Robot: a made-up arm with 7 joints.
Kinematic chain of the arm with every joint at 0, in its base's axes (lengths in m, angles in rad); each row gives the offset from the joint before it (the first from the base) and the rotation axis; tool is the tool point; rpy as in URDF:
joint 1: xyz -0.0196 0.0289 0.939 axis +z
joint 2: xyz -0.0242 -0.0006 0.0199 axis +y
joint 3: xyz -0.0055 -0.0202 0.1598 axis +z
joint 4: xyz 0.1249 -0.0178 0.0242 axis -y
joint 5: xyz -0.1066 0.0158 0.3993 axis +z
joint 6: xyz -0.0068 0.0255 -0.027 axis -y
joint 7: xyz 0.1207 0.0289 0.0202 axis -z
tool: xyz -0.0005 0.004 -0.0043 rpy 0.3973 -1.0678 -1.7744
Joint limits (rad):
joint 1: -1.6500..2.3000
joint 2: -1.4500..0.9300
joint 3: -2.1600..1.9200
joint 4: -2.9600..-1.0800
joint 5: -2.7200..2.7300
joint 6: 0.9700..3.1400
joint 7: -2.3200..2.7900
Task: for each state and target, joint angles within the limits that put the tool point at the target. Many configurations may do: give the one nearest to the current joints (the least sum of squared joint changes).
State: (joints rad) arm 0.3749 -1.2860 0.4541 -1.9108 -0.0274 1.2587 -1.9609
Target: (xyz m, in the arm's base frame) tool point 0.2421 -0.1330 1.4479
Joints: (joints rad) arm 0.0736 -1.0523 -0.3583 -2.1092 -0.0796 1.2083 -1.9664
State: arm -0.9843 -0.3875 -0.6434 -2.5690 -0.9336 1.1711 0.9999
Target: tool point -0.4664 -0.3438 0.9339
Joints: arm -1.2798 -0.0294 -1.1482 -2.1299 -0.9282 1.3085 1.0179
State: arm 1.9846 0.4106 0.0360 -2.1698 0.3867 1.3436 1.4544
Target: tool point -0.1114 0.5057 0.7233
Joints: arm 1.8258 0.2863 -0.1184 -2.3419 0.3521 1.2591 1.4557
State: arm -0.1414 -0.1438 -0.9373 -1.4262 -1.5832 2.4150 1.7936
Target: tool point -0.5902 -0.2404 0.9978
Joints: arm -0.7947 -0.4880 -1.9414 -1.7871 -1.7520 2.1964 1.7897
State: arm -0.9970 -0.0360 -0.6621 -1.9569 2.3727 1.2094 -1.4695
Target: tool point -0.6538 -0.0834 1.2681
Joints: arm -1.2894 -0.3241 -1.4218 -1.6360 2.3673 1.2499 -1.4571
